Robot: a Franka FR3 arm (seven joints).
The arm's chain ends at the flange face. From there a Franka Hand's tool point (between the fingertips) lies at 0.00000 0.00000 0.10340 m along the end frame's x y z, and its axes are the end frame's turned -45 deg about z.
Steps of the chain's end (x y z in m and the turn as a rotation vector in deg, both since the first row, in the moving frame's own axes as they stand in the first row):
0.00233 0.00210 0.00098 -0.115 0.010 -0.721
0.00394 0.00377 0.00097 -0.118 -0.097 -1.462
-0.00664 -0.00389 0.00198 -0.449 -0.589 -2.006
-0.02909 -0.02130 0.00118 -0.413 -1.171 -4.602
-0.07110 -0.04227 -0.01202 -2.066 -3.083 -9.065
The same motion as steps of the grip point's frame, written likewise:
0.00003 0.00329 0.00098 -0.088 -0.074 -0.721
-0.00015 0.00548 0.00097 -0.015 -0.152 -1.462
-0.00327 -0.00760 0.00197 0.099 -0.734 -2.006
-0.00757 -0.03652 0.00116 0.536 -1.120 -4.602
-0.02703 -0.08094 -0.01224 0.719 -3.641 -9.065

